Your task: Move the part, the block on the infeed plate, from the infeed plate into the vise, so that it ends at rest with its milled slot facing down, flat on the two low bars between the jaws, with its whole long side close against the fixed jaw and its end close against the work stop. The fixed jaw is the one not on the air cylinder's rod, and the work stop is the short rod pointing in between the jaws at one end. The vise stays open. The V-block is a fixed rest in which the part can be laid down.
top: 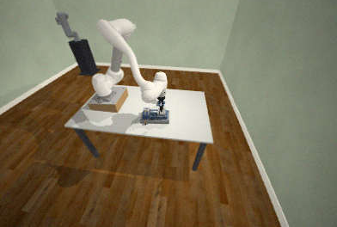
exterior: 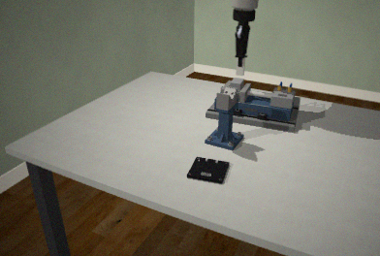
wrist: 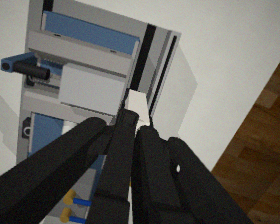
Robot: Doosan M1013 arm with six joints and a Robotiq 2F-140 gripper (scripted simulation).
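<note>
My hand is 6 cm above the part, 4 cm to the right of it and 1 cm past it. From my hand the other things lie so: cylinder rod 10 cm behind, 7 cm below, 5 cm to the left; then fixed jaw 7 cm to the left, 7 cm below, 2 cm ahead; then work stop 11 cm to the left, 6 cm below, 2 cm behind.
</note>
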